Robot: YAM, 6 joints.
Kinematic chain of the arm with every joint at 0, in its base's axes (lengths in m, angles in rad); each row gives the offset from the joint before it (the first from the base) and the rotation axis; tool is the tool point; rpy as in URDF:
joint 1: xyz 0 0 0.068 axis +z
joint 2: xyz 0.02 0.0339 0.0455 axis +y
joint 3: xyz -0.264 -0.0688 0 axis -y
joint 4: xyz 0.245 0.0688 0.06 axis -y
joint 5: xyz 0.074 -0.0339 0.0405 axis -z
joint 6: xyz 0.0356 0 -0.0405 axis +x
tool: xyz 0 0 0 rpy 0 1.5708 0
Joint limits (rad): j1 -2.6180..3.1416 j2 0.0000..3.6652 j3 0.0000..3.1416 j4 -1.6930..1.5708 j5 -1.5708..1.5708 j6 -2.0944..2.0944
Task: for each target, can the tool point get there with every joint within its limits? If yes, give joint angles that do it. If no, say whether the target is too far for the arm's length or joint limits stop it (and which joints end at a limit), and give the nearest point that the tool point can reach.
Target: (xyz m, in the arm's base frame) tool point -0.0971 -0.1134 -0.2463
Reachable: yes | joints -2.0991 3.2964 1.1779 -0.0842 0.8477 -0.7159
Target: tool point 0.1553 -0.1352 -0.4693
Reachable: no: joint limits stop it (at a limit: joint 2) | nearest point 0.1618 -0.1408 -0.3787 | short by 0.091 m
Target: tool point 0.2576 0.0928 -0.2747
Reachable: yes | joints 0.3059 3.2485 1.4113 0.2450 -0.3124 -0.4119
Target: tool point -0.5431 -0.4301 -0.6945
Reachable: no: too far | nearest point -0.3507 -0.2777 -0.3209 | short by 0.447 m
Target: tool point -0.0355 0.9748 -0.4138
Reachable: no: too far | nearest point -0.0207 0.5676 -0.1889 | short by 0.465 m
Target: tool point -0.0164 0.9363 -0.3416
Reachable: no: too far | nearest point -0.0102 0.5804 -0.1649 | short by 0.397 m
